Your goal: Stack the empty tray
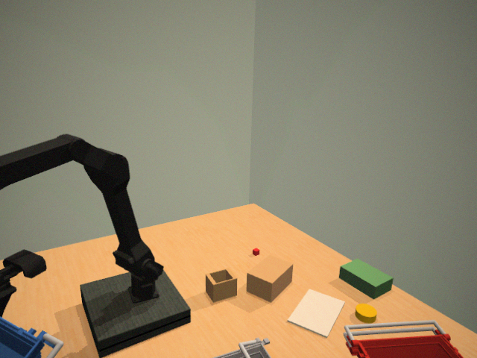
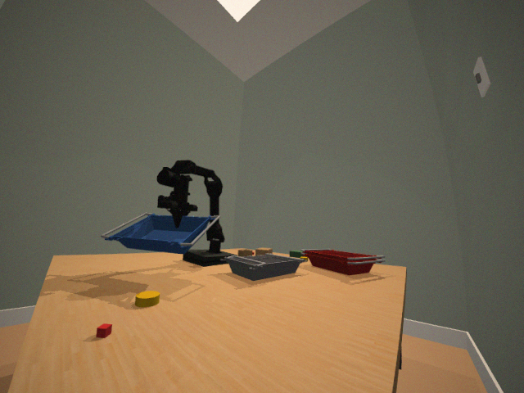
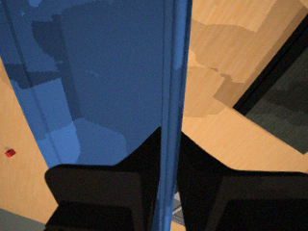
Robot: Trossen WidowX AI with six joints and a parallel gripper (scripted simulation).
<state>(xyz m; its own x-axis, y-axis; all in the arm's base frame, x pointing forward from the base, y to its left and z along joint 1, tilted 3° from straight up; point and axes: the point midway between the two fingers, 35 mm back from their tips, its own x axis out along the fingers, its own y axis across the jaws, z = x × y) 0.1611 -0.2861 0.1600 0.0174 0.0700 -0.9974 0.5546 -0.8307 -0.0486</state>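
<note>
Right now the blue tray is 7 cm to the right of my gripper tip, 5 cm ahead of it and 1 cm below it. Also, from my gripper tip: brown box (48 cm to the left, 16 cm below, 14 cm behind); then red block (37 cm ahead, 24 cm to the right, 17 cm below); then brown block (62 cm to the left, 14 cm below, 10 cm behind).
</note>
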